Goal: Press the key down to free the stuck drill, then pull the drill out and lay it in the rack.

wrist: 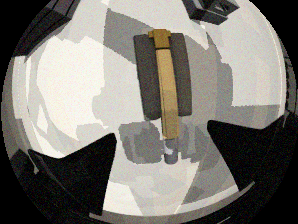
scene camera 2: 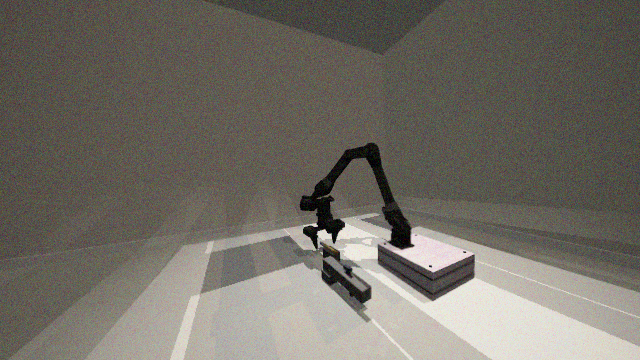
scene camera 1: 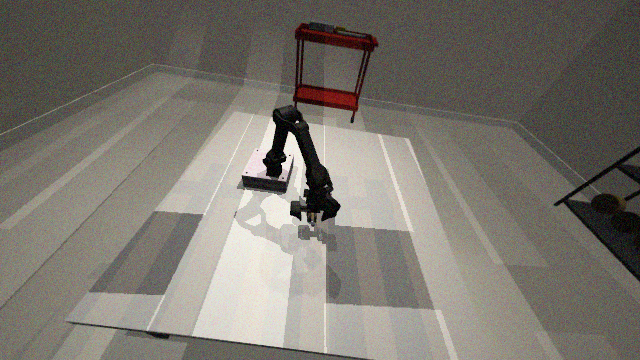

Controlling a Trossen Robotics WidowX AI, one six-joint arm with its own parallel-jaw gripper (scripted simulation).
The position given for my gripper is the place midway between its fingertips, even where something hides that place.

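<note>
I can see a drill (wrist: pixel 168 96), and with it a rack (wrist: pixel 147 75). My own gripper (wrist: pixel 163 132) is in sight as well; it is open, and it holds nothing.
</note>
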